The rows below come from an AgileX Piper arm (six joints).
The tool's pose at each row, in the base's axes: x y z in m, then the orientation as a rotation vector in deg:
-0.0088 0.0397 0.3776 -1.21 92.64 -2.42
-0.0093 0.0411 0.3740 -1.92 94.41 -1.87
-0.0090 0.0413 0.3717 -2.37 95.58 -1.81
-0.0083 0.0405 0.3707 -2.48 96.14 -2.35
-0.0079 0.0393 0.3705 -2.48 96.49 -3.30
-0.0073 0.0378 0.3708 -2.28 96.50 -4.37
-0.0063 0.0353 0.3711 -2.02 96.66 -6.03
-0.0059 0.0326 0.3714 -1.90 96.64 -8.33
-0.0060 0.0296 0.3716 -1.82 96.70 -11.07
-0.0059 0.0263 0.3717 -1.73 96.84 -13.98
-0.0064 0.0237 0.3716 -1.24 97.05 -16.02
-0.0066 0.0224 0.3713 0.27 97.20 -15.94
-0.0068 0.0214 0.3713 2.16 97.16 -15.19
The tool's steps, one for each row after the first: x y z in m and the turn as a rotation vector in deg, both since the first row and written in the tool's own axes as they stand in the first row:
0.0036 0.0015 -0.0004 -0.83 1.75 -0.12
0.0058 0.0018 0.0000 -1.17 2.92 -0.38
0.0068 0.0011 0.0008 -0.90 3.49 -0.78
0.0071 -0.0001 0.0012 -0.30 3.85 -1.36
0.0068 -0.0016 0.0018 0.51 3.89 -1.89
0.0065 -0.0041 0.0029 1.73 4.10 -2.73
0.0063 -0.0068 0.0033 3.27 4.17 -4.06
0.0063 -0.0098 0.0032 5.07 4.36 -5.69
0.0063 -0.0131 0.0034 6.98 4.68 -7.41
0.0065 -0.0157 0.0029 8.57 5.03 -8.34
0.0069 -0.0170 0.0027 9.43 5.20 -7.32
0.0069 -0.0180 0.0025 10.11 5.15 -5.66

